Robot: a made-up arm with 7 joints. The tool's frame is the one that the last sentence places.
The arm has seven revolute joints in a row. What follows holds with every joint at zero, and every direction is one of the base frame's. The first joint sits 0.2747 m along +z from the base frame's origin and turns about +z. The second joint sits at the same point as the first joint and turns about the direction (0, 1, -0.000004). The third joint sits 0.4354 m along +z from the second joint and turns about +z. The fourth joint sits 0.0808 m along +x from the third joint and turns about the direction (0, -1, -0.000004). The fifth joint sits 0.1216 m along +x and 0.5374 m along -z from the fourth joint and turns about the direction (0, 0.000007, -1). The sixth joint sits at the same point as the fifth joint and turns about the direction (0, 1, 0.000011). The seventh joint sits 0.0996 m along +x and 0.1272 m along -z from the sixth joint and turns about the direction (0, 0.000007, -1). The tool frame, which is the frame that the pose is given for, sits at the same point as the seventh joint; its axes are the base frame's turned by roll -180, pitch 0 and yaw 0 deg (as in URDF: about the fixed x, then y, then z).
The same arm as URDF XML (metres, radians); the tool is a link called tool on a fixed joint. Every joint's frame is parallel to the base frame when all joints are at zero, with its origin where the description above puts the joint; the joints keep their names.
<robot name="arm">
<link name="base_link"/>
<link name="link1"/>
<link name="link2"/>
<link name="link3"/>
<link name="link4"/>
<link name="link5"/>
<link name="link6"/>
<link name="link7"/>
<link name="tool"/>
<joint name="joint 1" type="continuous"><parent link="base_link"/><child link="link1"/><origin xyz="0.0000 0.0000 0.2747"/><axis xyz="0 0 1"/></joint>
<joint name="joint 2" type="continuous"><parent link="link1"/><child link="link2"/><origin xyz="0.0000 0.0000 0.0000"/><axis xyz="0 1 0"/></joint>
<joint name="joint 3" type="continuous"><parent link="link2"/><child link="link3"/><origin xyz="0.0000 0.0000 0.4354"/><axis xyz="0 0 1"/></joint>
<joint name="joint 4" type="continuous"><parent link="link3"/><child link="link4"/><origin xyz="0.0808 0.0000 0.0000"/><axis xyz="0 -1 0"/></joint>
<joint name="joint 5" type="continuous"><parent link="link4"/><child link="link5"/><origin xyz="0.1216 0.0000 -0.5374"/><axis xyz="0 0 -1"/></joint>
<joint name="joint 6" type="continuous"><parent link="link5"/><child link="link6"/><origin xyz="0.0000 0.0000 0.0000"/><axis xyz="0 1 0"/></joint>
<joint name="joint 7" type="continuous"><parent link="link6"/><child link="link7"/><origin xyz="0.0996 0.0000 -0.1272"/><axis xyz="0 0 -1"/></joint>
<joint name="tool_fixed" type="fixed"><parent link="link7"/><child link="tool"/><origin xyz="0.0000 0.0000 0.0000" rpy="3.1416 0.0000 0.0000"/></joint>
</robot>

